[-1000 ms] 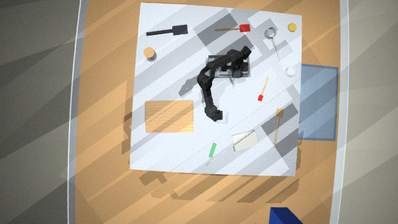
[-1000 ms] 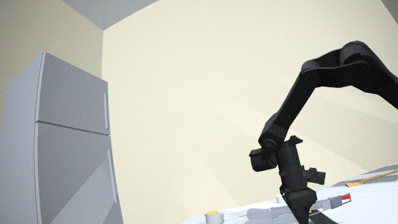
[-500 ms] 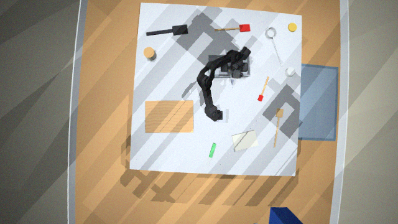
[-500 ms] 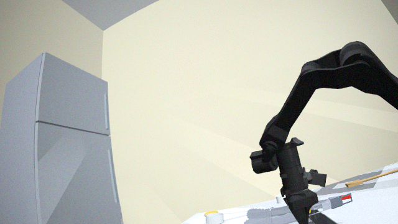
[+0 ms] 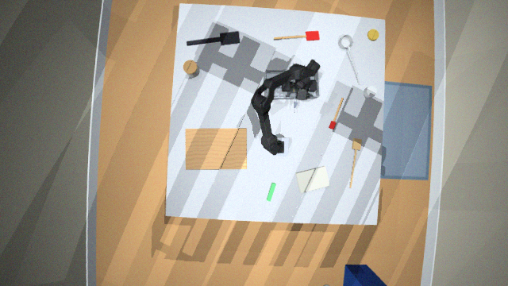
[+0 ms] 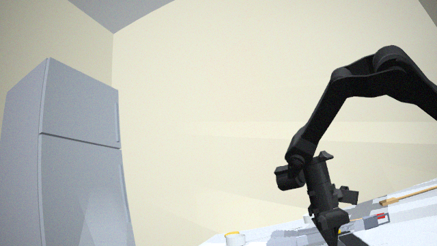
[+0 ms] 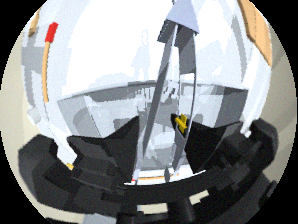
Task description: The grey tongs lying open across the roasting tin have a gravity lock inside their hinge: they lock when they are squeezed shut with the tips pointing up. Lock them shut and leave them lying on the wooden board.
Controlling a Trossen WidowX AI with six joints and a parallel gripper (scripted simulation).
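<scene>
My gripper tip is 3 cm short of the roasting tin and 2 cm to the right of it. From my gripper tip the other things lie so: cream block 53 cm behind, 11 cm to the right, 2 cm below; then red spatula 34 cm ahead, 4 cm to the right, 2 cm below; then black spatula 47 cm to the left, 31 cm ahead, 3 cm below.
</scene>
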